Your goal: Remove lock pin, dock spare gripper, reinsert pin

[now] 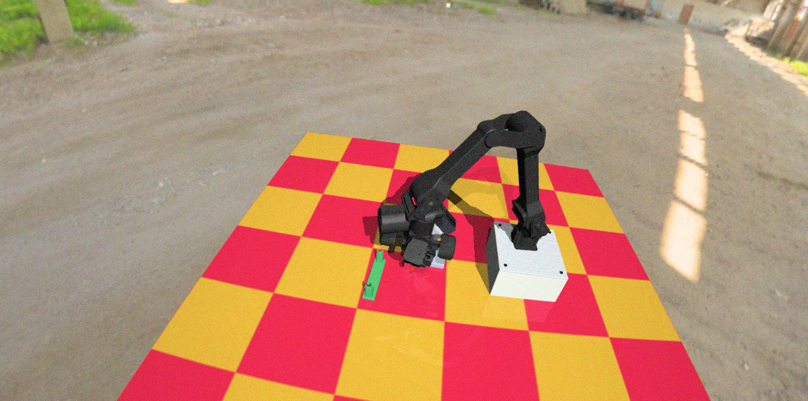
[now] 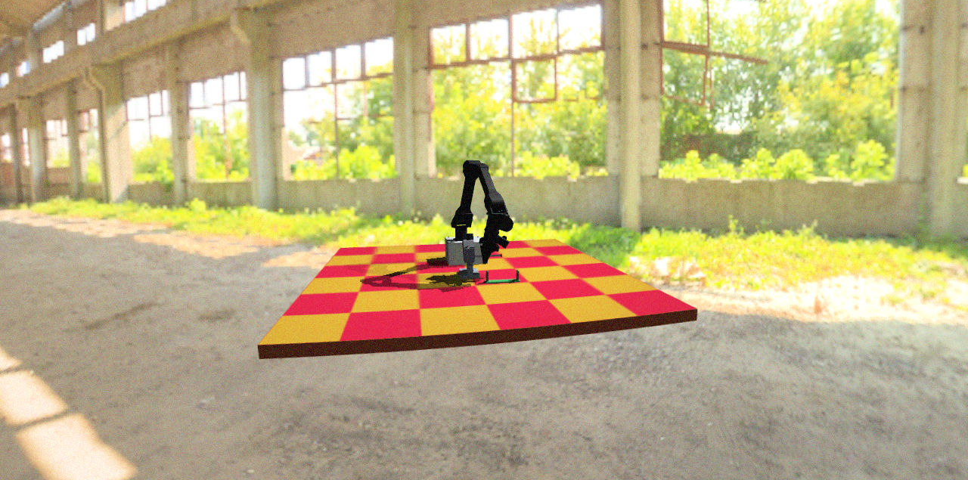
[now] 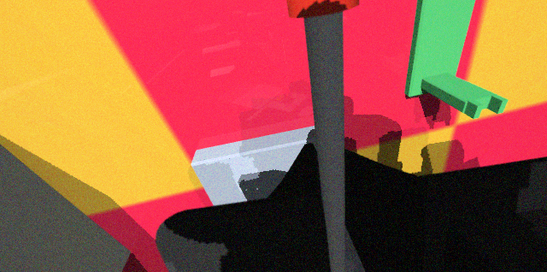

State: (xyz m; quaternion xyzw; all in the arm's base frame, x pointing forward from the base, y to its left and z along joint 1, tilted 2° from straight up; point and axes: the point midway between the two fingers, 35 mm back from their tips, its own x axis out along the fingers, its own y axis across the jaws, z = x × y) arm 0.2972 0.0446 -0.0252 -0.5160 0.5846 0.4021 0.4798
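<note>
The grey mount lies 6 cm to the right of my gripper tip and 2 cm behind it. The rest, counted from my gripper tip: green cradle: 10 cm ahead, 5 cm to the left, 3 cm below; spare gripper: 6 cm to the right, 6 cm above, 4 cm behind.
</note>
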